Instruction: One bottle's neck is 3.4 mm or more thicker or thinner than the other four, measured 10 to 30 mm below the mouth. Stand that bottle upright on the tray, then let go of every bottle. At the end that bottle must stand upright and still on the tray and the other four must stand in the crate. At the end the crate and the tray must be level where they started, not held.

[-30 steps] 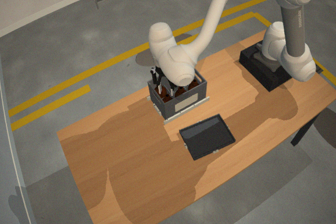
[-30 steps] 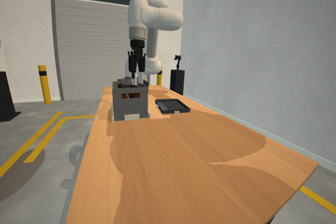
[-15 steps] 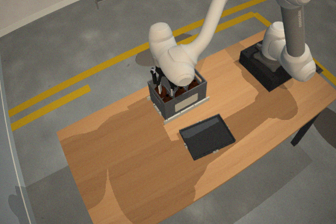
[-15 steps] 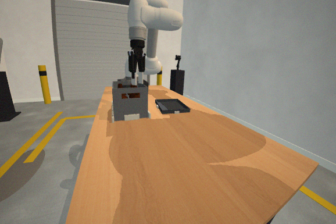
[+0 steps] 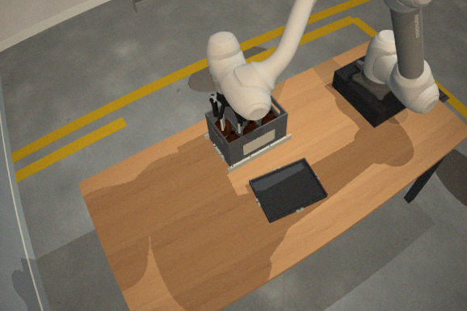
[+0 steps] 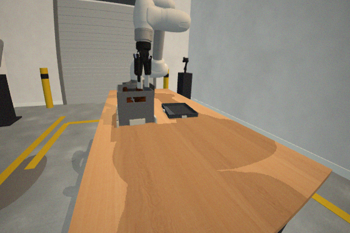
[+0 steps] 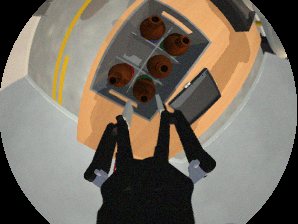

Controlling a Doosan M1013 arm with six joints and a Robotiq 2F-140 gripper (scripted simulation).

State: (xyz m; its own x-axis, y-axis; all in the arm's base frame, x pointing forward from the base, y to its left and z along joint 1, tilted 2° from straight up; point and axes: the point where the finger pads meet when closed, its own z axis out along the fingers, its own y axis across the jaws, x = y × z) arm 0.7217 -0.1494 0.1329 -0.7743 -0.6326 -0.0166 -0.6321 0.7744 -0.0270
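Now: hand 9 cm past the glass bottle, 1 cm to the right of it and 13 cm above it. The rest, counted from my hand: dark tray: 6 cm behind, 26 cm to the left, 20 cm below; then grey crate: 9 cm behind, 3 cm to the right, 13 cm below.
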